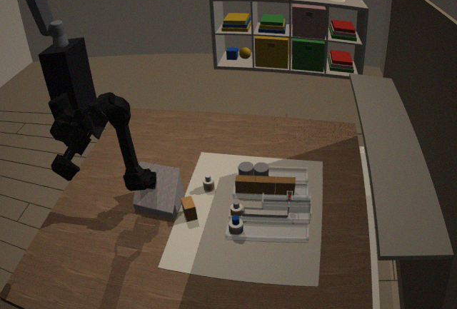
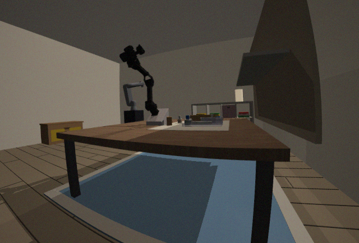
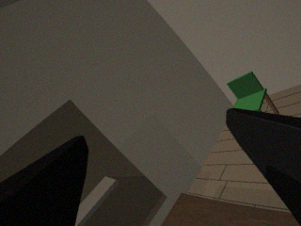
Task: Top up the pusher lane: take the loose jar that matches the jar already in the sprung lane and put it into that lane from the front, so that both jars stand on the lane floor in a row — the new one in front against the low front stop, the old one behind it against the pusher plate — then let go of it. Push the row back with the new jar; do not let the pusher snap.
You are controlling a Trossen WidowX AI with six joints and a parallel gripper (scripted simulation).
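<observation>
Now: gripper tip 26 cm short of the blue-lidded jar, 29 cm to the right of it and 52 cm above it. The rest, counted from my gripper tip: orange box (8 cm ahead, 35 cm to the left, 53 cm below); clear sprung lane (40 cm ahead, 40 cm to the left, 55 cm below).
</observation>
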